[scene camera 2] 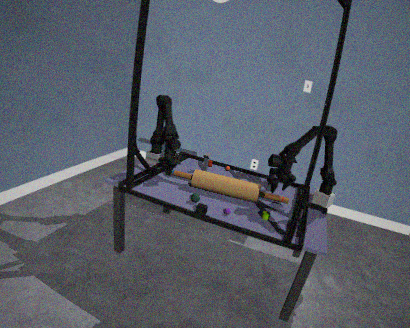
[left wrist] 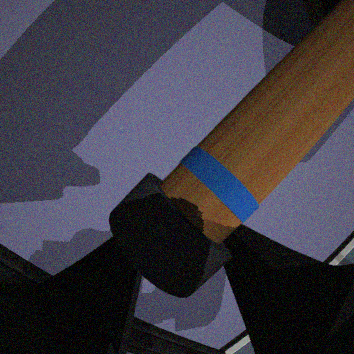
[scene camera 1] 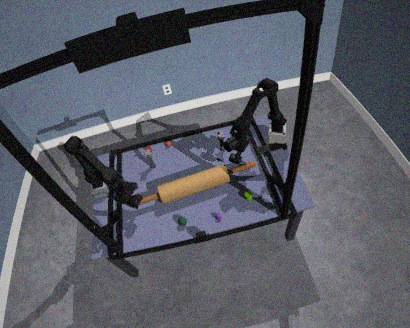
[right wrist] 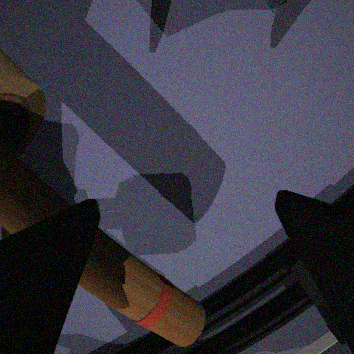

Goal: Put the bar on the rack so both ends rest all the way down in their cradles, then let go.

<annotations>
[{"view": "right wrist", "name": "my right gripper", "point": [188,203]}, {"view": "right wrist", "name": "bar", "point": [114,275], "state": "gripped by my left gripper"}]
</annotations>
